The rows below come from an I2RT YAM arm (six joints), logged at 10 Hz.
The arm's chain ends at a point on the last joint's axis. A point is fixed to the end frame.
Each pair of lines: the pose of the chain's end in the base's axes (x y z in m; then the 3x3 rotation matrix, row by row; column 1 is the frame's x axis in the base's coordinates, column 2 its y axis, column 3 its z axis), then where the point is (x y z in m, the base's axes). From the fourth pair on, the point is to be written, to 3 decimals.
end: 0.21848 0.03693 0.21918; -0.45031 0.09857 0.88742; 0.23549 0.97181 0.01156; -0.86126 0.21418 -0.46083
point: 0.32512 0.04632 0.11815
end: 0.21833 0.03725 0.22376; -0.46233 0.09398 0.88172; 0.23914 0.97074 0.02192; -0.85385 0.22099 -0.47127
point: 0.32368 0.04826 0.12155
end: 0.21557 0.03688 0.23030; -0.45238 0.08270 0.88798; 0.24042 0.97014 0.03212; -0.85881 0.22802 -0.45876
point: 0.32224 0.04938 0.12964
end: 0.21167 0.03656 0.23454; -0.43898 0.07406 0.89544; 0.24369 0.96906 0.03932; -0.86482 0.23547 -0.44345
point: 0.320 0.050 0.136
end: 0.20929 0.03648 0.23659; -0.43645 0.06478 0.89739; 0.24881 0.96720 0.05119; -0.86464 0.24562 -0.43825
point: 0.318 0.052 0.139
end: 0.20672 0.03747 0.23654; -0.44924 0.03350 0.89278; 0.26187 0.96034 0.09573; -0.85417 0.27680 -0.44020
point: 0.314 0.060 0.139
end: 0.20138 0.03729 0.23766; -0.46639 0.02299 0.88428; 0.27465 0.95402 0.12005; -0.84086 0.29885 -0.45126
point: 0.307 0.064 0.139
